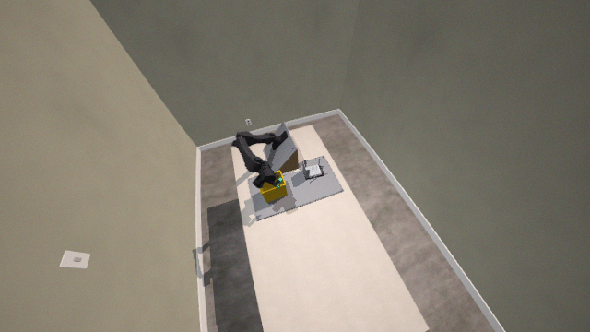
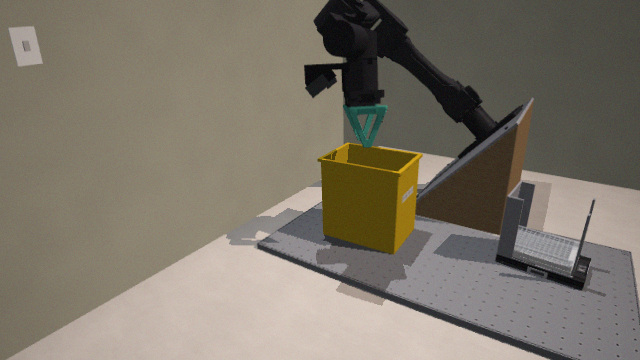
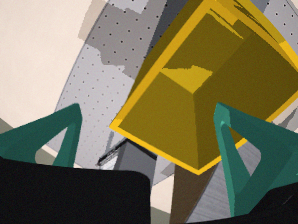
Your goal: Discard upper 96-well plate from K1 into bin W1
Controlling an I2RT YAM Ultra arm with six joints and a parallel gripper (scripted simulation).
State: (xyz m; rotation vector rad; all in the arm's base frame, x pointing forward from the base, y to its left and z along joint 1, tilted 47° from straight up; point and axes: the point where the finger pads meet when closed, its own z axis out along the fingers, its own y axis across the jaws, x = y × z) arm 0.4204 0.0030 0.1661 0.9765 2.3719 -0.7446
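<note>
Right now my hand is 10 cm past the tall grey post, 27 cm to the right of it and 15 cm above it. From my hand the other things lie so: yellow plastics bin W1: 5 cm behind, 2 cm to the right, 14 cm below; then thin post: 10 cm behind, 39 cm to the left, 15 cm below.
</note>
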